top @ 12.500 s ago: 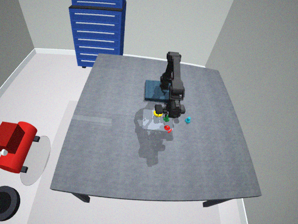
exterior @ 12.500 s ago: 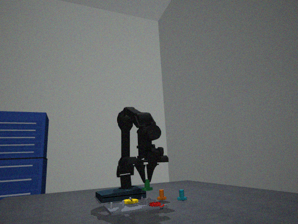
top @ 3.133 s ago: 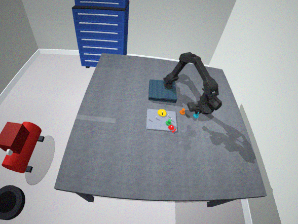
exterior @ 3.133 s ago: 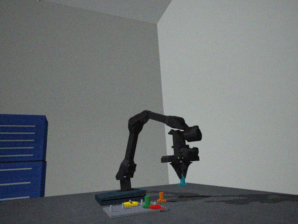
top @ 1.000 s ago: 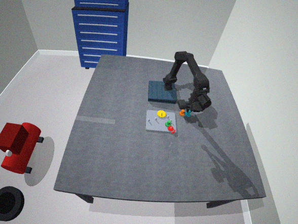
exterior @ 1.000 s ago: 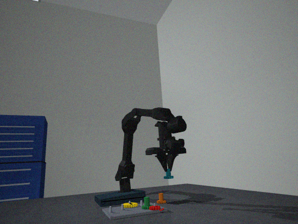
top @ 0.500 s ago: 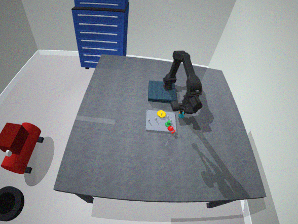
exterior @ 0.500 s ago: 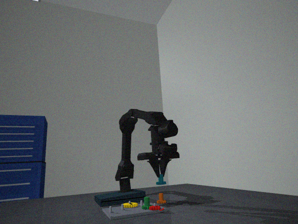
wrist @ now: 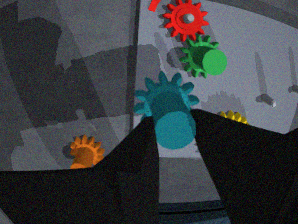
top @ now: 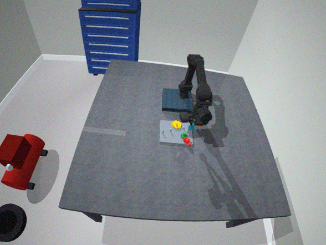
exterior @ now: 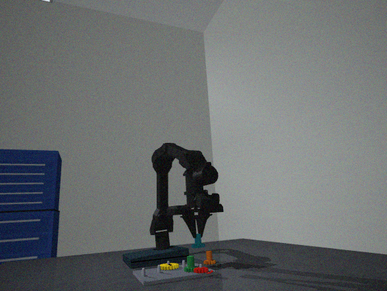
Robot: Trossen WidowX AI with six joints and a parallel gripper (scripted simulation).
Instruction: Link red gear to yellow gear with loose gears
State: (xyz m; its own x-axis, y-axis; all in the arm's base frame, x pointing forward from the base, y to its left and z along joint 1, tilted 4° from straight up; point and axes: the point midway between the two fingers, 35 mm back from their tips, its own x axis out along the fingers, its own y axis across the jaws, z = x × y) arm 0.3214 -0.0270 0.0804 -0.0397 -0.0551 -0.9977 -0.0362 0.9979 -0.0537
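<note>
The green gear lies 7 cm below my gripper tip, 4 cm to the right of it and 2 cm ahead of it. Also, from my gripper tip: red arrow 9 cm below, 8 cm ahead, 2 cm to the right; then red gear 8 cm below, 5 cm ahead, 3 cm to the right; then teal gear 1 cm below.
</note>
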